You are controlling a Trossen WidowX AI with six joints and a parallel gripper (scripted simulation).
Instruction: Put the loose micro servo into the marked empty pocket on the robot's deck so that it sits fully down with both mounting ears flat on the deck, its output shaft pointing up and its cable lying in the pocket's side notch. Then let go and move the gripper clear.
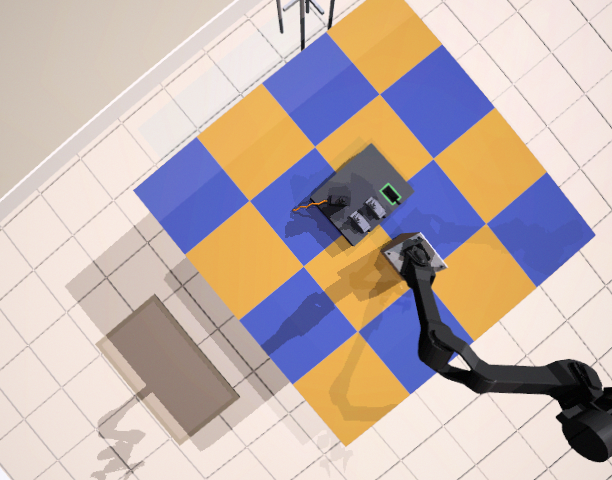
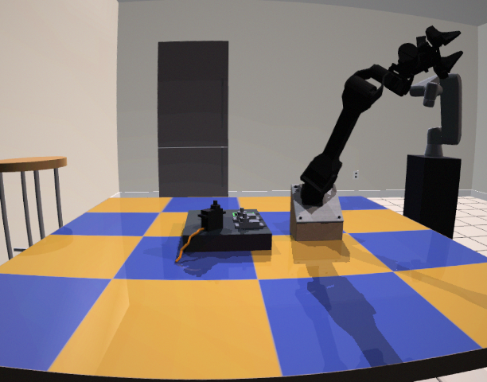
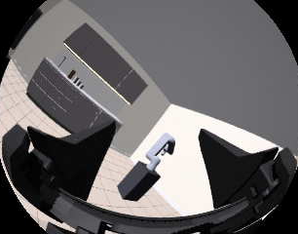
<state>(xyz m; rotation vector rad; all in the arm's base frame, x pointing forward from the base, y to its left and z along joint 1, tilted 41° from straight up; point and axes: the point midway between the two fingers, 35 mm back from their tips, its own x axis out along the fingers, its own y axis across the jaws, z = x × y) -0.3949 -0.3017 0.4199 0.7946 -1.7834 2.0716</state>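
The dark robot deck is 770 mm ahead of my gripper tip, 600 mm below it and 40 mm to the right of it.
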